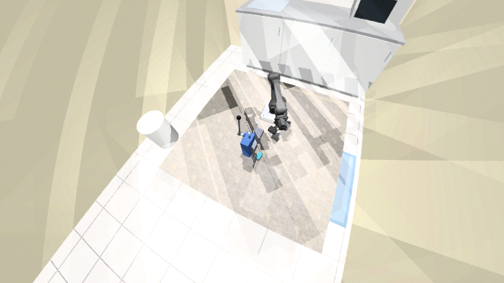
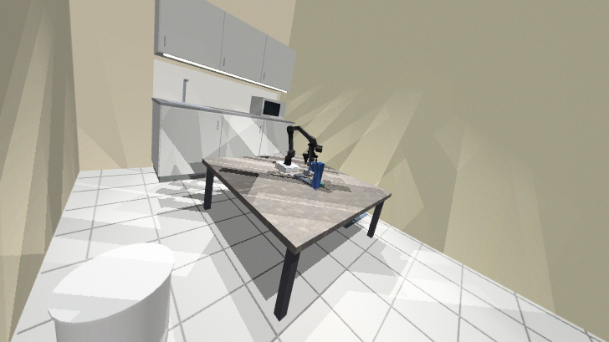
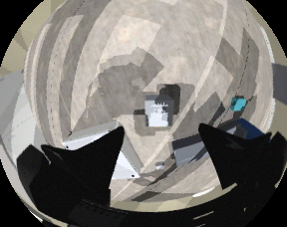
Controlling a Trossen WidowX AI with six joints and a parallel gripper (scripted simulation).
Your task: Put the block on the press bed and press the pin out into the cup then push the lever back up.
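Right now the round pin is 6 cm below my gripper tip. Also, from my gripper tip: small cup: 22 cm ahead, 8 cm to the right, 9 cm below; then grey lever: 16 cm ahead, 23 cm to the right, 17 cm above.
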